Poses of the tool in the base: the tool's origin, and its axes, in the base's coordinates. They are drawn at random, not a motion.
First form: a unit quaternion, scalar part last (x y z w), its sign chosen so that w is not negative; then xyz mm.
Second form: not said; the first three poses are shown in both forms.
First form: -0.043 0.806 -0.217 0.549 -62 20 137
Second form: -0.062 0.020 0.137 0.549 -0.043 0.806 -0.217
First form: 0.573 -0.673 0.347 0.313 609 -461 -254
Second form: 0.609 -0.461 -0.254 0.313 0.573 -0.673 0.347
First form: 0.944 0.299 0.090 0.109 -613 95 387
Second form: -0.613 0.095 0.387 0.109 0.944 0.299 0.090
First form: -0.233 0.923 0.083 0.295 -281 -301 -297
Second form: -0.281 -0.301 -0.297 0.295 -0.233 0.923 0.083
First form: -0.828 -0.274 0.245 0.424 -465 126 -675
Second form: -0.465 0.126 -0.675 0.424 -0.828 -0.274 0.245
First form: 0.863 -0.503 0.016 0.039 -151 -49 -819
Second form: -0.151 -0.049 -0.819 0.039 0.863 -0.503 0.016
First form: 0.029 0.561 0.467 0.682 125 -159 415
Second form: 0.125 -0.159 0.415 0.682 0.029 0.561 0.467
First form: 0.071 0.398 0.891 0.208 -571 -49 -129
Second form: -0.571 -0.049 -0.129 0.208 0.071 0.398 0.891
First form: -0.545 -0.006 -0.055 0.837 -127 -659 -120
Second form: -0.127 -0.659 -0.120 0.837 -0.545 -0.006 -0.055
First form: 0.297 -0.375 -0.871 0.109 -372 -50 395
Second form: -0.372 -0.050 0.395 0.109 0.297 -0.375 -0.871
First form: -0.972 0.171 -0.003 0.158 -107 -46 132
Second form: -0.107 -0.046 0.132 0.158 -0.972 0.171 -0.003
